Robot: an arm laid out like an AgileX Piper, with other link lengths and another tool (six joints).
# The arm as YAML. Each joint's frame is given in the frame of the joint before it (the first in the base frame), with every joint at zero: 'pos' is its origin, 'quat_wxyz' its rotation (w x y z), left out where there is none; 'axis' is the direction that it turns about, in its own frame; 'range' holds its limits. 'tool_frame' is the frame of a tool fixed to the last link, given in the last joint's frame.
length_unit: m
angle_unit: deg
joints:
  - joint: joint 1
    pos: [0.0, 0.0, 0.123]
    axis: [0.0, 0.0, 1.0]
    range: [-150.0, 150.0]
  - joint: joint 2
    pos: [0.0, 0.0, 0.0]
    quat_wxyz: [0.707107, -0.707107, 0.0, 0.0]
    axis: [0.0, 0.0, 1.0]
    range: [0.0, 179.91]
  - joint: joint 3
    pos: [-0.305, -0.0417, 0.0]
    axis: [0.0, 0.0, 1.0]
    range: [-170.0, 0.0]
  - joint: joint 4
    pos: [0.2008, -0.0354, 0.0]
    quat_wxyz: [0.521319, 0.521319, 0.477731, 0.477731]
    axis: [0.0, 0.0, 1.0]
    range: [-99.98, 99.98]
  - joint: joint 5
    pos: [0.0, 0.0, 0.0]
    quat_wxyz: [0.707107, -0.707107, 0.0, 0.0]
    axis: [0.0, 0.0, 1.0]
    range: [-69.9, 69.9]
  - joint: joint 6
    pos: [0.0, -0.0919, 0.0]
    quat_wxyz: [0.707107, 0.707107, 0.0, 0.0]
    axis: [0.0, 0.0, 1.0]
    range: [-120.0, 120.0]
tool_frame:
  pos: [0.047, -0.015, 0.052]
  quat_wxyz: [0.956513, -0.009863, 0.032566, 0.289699]
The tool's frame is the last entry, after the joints.
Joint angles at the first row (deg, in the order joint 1, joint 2, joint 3, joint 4, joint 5, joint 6):
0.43, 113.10, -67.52, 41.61, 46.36, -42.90
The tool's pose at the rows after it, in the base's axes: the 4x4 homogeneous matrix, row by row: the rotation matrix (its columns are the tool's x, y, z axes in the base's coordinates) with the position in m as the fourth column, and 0 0 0 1 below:
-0.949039, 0.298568, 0.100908, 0.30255; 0.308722, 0.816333, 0.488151, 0.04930; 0.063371, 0.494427, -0.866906, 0.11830; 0, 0, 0, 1
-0.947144, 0.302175, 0.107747, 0.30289; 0.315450, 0.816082, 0.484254, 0.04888; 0.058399, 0.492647, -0.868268, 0.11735; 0, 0, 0, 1
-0.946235, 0.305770, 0.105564, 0.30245; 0.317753, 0.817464, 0.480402, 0.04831; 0.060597, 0.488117, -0.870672, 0.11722; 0, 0, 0, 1
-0.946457, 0.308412, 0.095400, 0.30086; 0.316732, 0.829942, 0.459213, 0.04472; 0.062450, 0.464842, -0.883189, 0.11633; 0, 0, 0, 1
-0.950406, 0.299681, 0.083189, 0.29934; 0.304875, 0.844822, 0.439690, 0.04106; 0.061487, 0.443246, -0.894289, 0.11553; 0, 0, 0, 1
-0.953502, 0.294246, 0.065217, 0.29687; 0.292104, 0.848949, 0.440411, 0.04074; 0.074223, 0.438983, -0.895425, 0.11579; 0, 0, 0, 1
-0.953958, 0.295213, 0.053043, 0.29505; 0.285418, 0.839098, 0.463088, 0.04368; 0.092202, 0.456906, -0.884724, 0.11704; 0, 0, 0, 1
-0.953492, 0.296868, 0.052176, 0.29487; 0.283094, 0.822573, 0.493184, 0.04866; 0.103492, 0.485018, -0.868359, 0.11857; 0, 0, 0, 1
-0.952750, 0.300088, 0.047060, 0.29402; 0.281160, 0.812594, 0.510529, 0.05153; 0.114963, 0.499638, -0.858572, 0.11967; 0, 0, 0, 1
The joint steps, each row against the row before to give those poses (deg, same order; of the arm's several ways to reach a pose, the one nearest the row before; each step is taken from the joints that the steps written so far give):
0.15, 0.00, 2.18, 0.00, -2.00, 0.11
0.00, 0.00, 0.25, 0.11, -0.64, 0.00
0.00, 0.00, 0.00, -0.43, -0.01, 0.48
0.00, 0.00, 0.00, -2.20, -0.09, 1.49
0.00, 0.00, 0.00, -2.05, 0.11, 0.72
0.00, 0.01, 0.00, -0.55, 0.95, 0.02
-0.11, -0.01, 0.00, 1.42, 1.27, -0.88
0.00, 0.00, 0.00, 2.40, 0.88, -1.33
0.00, 0.01, 0.00, 1.19, 0.76, -0.50

